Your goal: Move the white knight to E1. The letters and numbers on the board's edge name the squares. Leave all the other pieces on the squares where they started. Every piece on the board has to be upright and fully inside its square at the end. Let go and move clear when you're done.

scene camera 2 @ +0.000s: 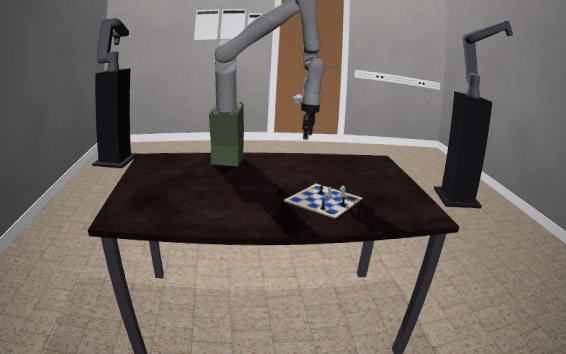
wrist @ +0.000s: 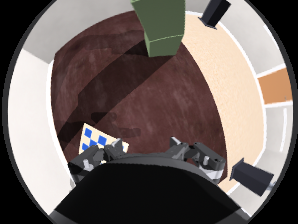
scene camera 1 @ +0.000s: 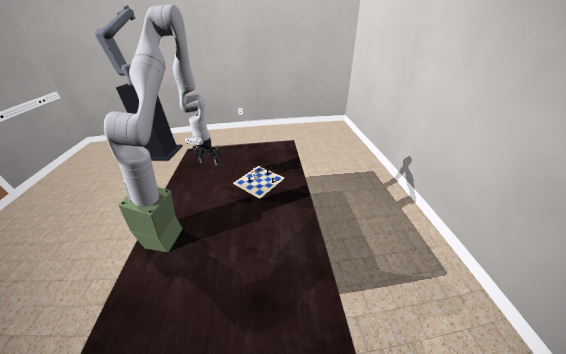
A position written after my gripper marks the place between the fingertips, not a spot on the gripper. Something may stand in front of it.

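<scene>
My gripper point(wrist: 146, 143) is here for me to see, and so is a chessboard point(scene camera 2: 309, 198). Scene camera 1 shows me the chessboard point(scene camera 1: 260, 186) as well.
</scene>
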